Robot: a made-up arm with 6 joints. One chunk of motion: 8 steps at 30 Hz.
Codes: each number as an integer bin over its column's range. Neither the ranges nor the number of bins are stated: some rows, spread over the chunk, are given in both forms.
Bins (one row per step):
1: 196 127 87 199 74 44
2: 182 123 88 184 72 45
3: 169 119 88 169 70 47
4: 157 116 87 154 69 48
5: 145 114 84 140 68 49
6: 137 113 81 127 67 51
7: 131 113 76 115 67 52
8: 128 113 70 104 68 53
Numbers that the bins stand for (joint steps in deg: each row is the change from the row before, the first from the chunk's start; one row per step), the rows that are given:
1: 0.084 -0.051 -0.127 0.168 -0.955 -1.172
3: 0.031 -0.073 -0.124 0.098 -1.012 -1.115
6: -0.031 -0.090 -0.146 -0.001 -1.054 -1.040
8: -0.049 -0.090 -0.180 -0.055 -1.040 -1.002
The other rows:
2: 0.057 -0.062 -0.124 0.133 -0.984 -1.153
4: 0.008 -0.082 -0.127 0.062 -1.026 -1.096
5: -0.016 -0.087 -0.136 0.029 -1.040 -1.078
7: -0.043 -0.090 -0.162 -0.029 -1.054 -1.021

